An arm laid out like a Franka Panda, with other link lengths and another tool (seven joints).
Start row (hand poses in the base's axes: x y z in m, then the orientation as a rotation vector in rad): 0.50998, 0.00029, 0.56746, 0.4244, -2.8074, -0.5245
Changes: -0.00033, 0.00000, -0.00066, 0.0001, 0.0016, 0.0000; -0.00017, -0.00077, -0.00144, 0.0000, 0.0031, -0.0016; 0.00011, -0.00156, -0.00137, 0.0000, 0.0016, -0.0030; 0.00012, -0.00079, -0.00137, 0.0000, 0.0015, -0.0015; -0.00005, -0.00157, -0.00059, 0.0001, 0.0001, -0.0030; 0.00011, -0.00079, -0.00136, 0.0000, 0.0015, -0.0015; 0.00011, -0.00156, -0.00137, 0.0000, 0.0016, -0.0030; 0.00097, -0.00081, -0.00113, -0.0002, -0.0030, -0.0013; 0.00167, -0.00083, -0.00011, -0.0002, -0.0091, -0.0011; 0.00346, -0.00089, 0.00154, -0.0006, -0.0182, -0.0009; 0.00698, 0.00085, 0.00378, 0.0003, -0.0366, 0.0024; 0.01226, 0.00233, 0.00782, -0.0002, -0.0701, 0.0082; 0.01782, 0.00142, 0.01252, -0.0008, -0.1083, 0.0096; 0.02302, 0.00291, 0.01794, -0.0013, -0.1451, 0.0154; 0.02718, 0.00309, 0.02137, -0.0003, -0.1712, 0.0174; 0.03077, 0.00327, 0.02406, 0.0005, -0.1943, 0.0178
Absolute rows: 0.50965, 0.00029, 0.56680, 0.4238, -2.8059, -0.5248; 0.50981, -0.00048, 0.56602, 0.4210, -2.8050, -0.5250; 0.51009, -0.00127, 0.56609, 0.4196, -2.8069, -0.5252; 0.51010, -0.00050, 0.56609, 0.4218, -2.8065, -0.5249; 0.50993, -0.00128, 0.56687, 0.4202, -2.8084, -0.5253; 0.51009, -0.00050, 0.56610, 0.4218, -2.8065, -0.5249; 0.51009, -0.00127, 0.56609, 0.4196, -2.8069, -0.5252; 0.51095, -0.00052, 0.56633, 0.4237, -2.8108, -0.5243; 0.51165, -0.00054, 0.56735, 0.4263, -2.8165, -0.5238; 0.51344, -0.00060, 0.56900, 0.4299, -2.8252, -0.5226; 0.51696, 0.00114, 0.57124, 0.4418, -2.8414, -0.5218; 0.52224, 0.00262, 0.57528, 0.4628, -2.8713, -0.5173; 0.52780, 0.00171, 0.57998, 0.4796, -2.9072, -0.5130; 0.53300, 0.00320, 0.58540, 0.5025, -2.9399, -0.5077; 0.53716, 0.00338, 0.58883, 0.5162, -2.9637, -0.5064; 0.54075, 0.00356, 0.59152, 0.5264, -2.9853, -0.5052
